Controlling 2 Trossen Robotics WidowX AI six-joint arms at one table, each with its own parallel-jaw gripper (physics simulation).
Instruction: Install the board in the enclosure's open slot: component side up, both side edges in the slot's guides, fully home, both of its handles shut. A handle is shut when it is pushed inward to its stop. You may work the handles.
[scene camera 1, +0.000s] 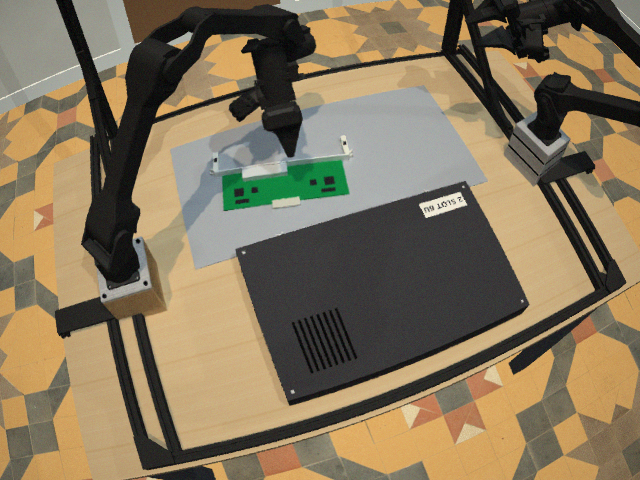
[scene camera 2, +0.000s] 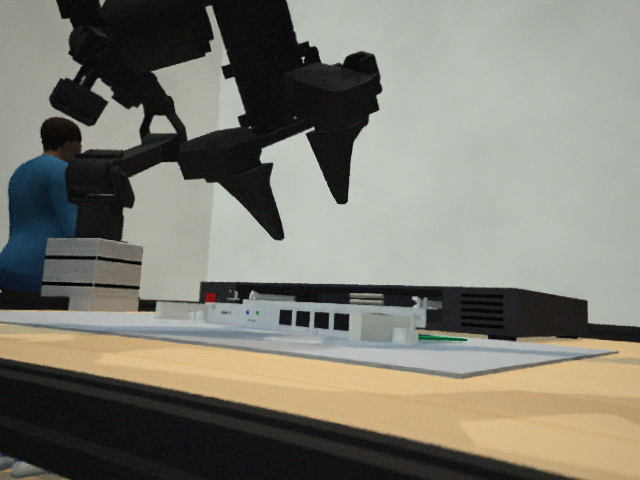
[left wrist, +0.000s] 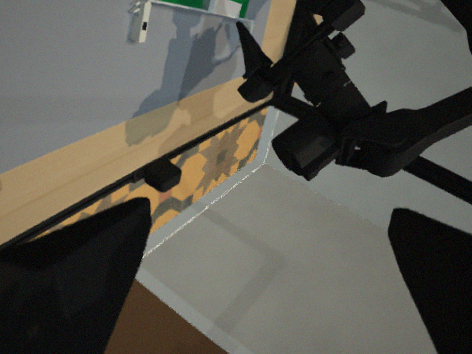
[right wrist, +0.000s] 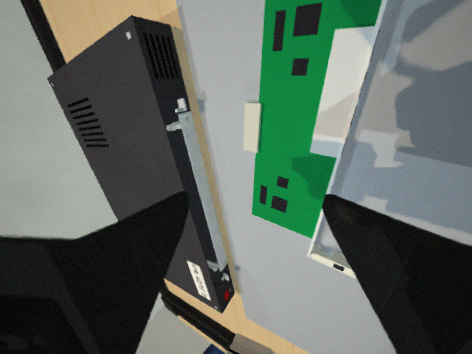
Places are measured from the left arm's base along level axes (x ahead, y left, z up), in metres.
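Where they show: left gripper, fingertip midpoint: (scene camera 1: 471, 33) (scene camera 2: 114, 70) (left wrist: 272, 216); right gripper, fingertip midpoint: (scene camera 1: 289, 149) (scene camera 2: 312, 220) (right wrist: 256, 199); left arm's base, origin of the base link: (scene camera 1: 544, 131) (scene camera 2: 97, 242); right arm's base, origin of the base link: (scene camera 1: 121, 268).
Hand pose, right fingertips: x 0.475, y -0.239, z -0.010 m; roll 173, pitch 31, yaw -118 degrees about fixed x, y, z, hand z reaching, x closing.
Note:
Each offset is from my right fingertips to the top centre of the thing. "spot": to the spot under its first point. Level surfaces: height alone.
The green board {spot: dx +0.013, dy +0.013, dz -0.094 m} (scene camera 1: 289, 188) (right wrist: 280, 125) lies component side up on the mat, outside the enclosure. Its pale front panel {dx -0.002, dy -0.039, dz -0.078 m} (scene camera 2: 273, 314) faces away from the enclosure. Its two handles, one {dx +0.104, dy -0.120, dz -0.079 m} (scene camera 1: 215, 162) at the panel's left end and one {dx -0.131, dy -0.003, dz -0.079 m} (scene camera 1: 345, 144) (left wrist: 142, 24) at its right end, stick outward, open. The dark enclosure {dx -0.008, dy +0.273, dz -0.049 m} (scene camera 1: 382, 289) (scene camera 2: 547, 312) (right wrist: 105, 105) has its slotted face toward the board. The open slot's guides are hidden. My right gripper (scene camera 1: 291, 156) (scene camera 2: 310, 220) (right wrist: 256, 199) is open and empty, above the board's panel. My left gripper (left wrist: 272, 216) (scene camera 1: 483, 25) is open and empty, off the table's far right corner.
A silver panel {spot: dx -0.011, dy +0.137, dz -0.080 m} (right wrist: 202, 185) sits in the enclosure's front face. The grey-blue mat {dz -0.098 m} (scene camera 1: 408, 134) (right wrist: 220, 75) carries the board. The left arm's base block (scene camera 1: 537, 147) (scene camera 2: 93, 271) stands at the right in scene camera 1. Black frame rails (scene camera 1: 372, 405) edge the table.

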